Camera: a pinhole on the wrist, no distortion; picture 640 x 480 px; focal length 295.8 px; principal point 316.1 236.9 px. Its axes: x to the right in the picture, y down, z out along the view. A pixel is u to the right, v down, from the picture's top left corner.
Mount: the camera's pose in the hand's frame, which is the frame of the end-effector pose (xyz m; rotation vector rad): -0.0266 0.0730 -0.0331 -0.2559 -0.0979 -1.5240
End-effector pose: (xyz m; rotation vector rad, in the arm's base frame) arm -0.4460 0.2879 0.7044 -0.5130 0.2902 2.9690
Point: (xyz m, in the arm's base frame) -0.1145 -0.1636 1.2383
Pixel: outside the picture
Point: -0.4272 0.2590 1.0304
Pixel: 373.9 102.9
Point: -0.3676 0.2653 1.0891
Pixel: 377.4 43.4
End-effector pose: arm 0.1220 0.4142 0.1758 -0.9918 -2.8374 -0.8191
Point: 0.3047 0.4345 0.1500
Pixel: outside the picture
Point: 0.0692 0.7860 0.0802
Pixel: 301.3 448.7
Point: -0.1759 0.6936 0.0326
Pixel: outside the picture
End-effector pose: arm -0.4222 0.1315 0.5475 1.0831 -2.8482 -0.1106
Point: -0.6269 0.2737 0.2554
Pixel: 274.1 262.9
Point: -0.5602 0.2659 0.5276
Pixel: 37.2 336.2
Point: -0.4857 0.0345 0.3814
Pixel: 591.3 406.1
